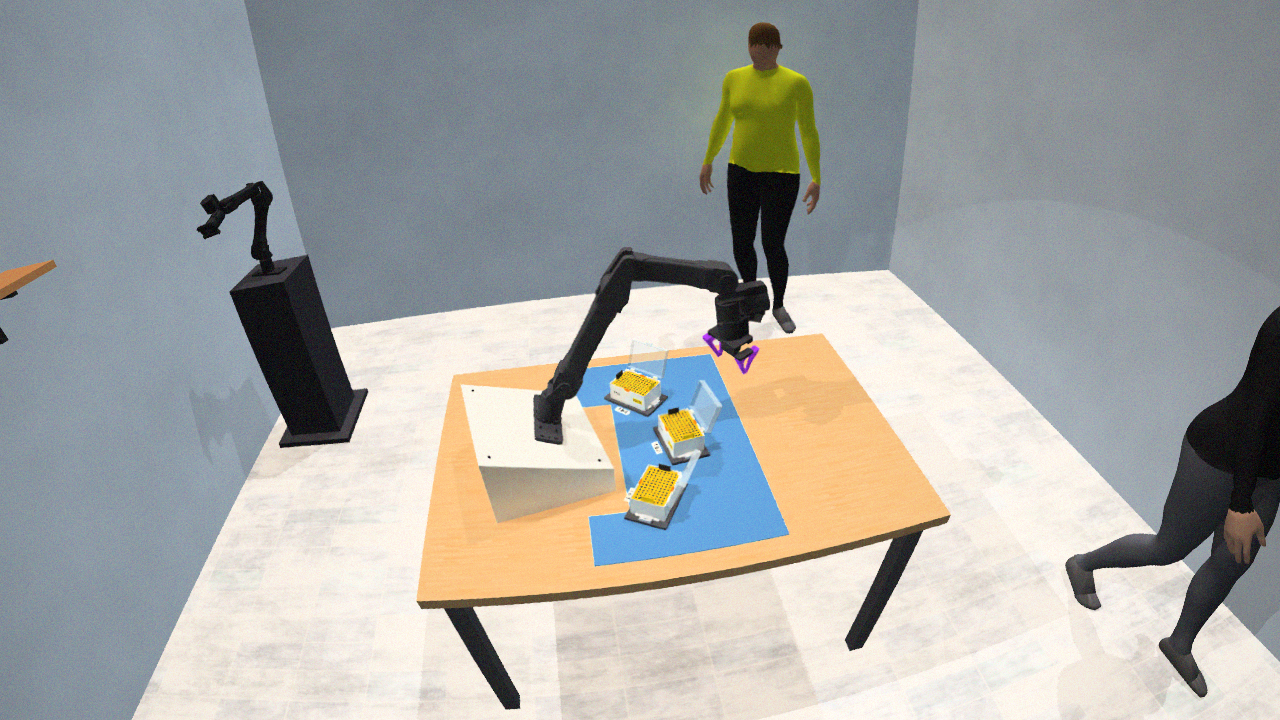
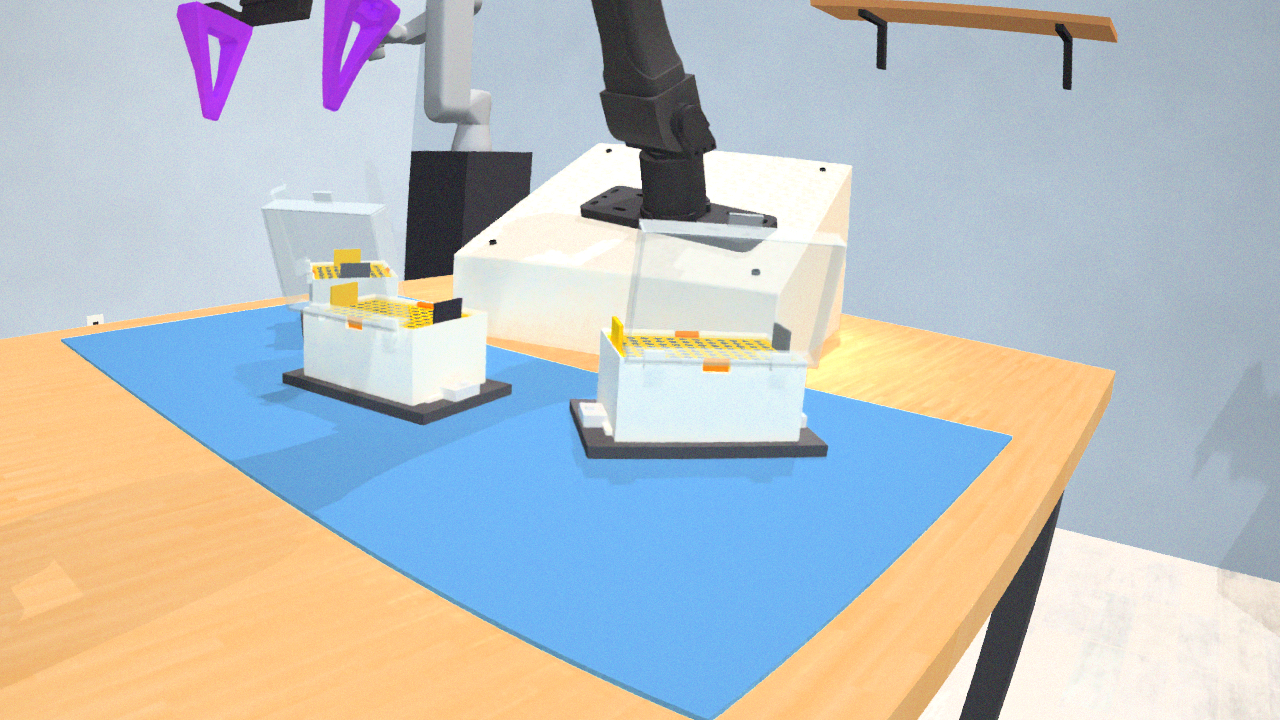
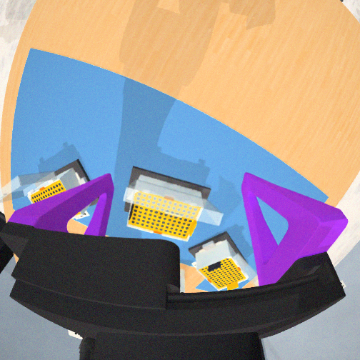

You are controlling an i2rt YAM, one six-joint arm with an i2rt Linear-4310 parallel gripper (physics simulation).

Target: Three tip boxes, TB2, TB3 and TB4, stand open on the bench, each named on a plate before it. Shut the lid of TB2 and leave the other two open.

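Frame: origin at the arm's base, x ahead, y left, z up, level; metres.
Seen in the pictures: gripper, fingertip midpoint: (image 1: 732,364) (image 2: 267,114); arm's base at its link origin: (image 1: 547,419) (image 2: 676,220).
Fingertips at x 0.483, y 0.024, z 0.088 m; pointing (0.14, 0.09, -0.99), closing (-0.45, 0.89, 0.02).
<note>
Pixels of each thing's top centre, then the offset from my fingertips to it. "spot": a spot on its surface instead. Level surfaces: height alone.
- far box at its top centre: (image 2: 702,323) (image 1: 634,378) 0.174 m left, 0.233 m back, 0.132 m down
- middle box at its top centre: (image 2: 402,301) (image 1: 676,424) 0.041 m right, 0.153 m back, 0.140 m down
- far lid at a spot on its surface: (image 1: 648,358) spot: 0.227 m left, 0.184 m back, 0.105 m down
- middle lid at a spot on its surface: (image 1: 706,404) spot: 0.021 m right, 0.070 m back, 0.103 m down
- blue mat at its surface level: 0.206 m down
- wooden table at its surface level: 0.209 m down
Three white tip boxes with yellow racks stand on dark bases, their clear lids raised: a far box (image 1: 635,392) (image 3: 47,192), a middle box (image 1: 684,431) (image 2: 358,353) (image 3: 165,222) and a near box (image 1: 655,490) (image 2: 702,402) (image 3: 222,272). The far lid (image 1: 648,358), middle lid (image 1: 706,404) and near lid (image 1: 691,470) all stand open. The small name plates are too small to read, so I cannot tell which box is TB2. My gripper (image 1: 731,362) (image 2: 272,113) (image 3: 177,180), with purple fingers, is open and empty. It hangs high, beyond the outer side of the boxes near the mat's far outer corner.
The boxes stand on a blue mat (image 1: 751,510) (image 2: 581,555) (image 3: 65,100) on a wooden table (image 1: 841,447). The arm's pale sloped base block (image 1: 546,488) (image 2: 537,300) is behind them. A person in yellow (image 1: 767,116) stands behind the table; a person in black (image 1: 1253,429) is at the right.
</note>
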